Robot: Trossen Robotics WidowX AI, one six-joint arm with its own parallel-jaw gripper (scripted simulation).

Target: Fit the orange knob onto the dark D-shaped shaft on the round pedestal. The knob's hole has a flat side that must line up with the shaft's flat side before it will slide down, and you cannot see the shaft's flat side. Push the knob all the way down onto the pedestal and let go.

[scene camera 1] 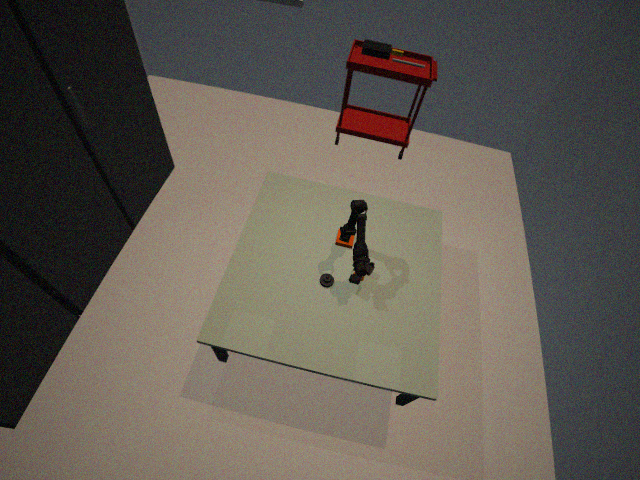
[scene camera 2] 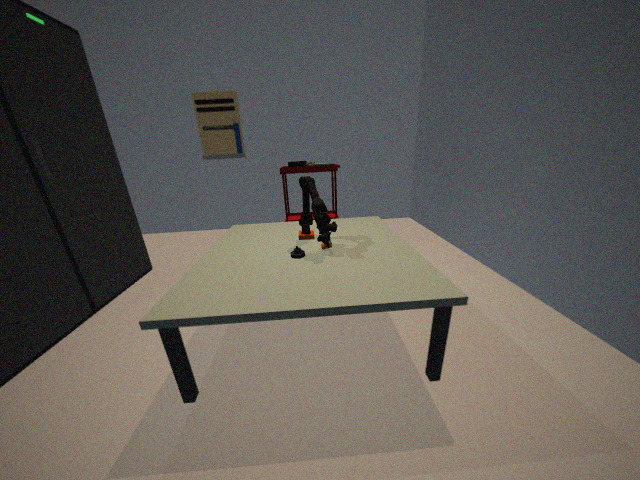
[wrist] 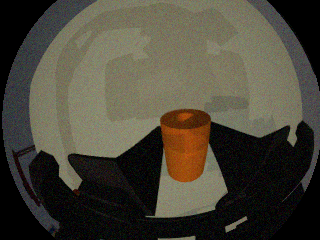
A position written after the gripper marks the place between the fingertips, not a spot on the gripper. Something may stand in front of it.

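The gripper (wrist: 184,128) is in the wrist view, and so is an orange knob (wrist: 185,131).
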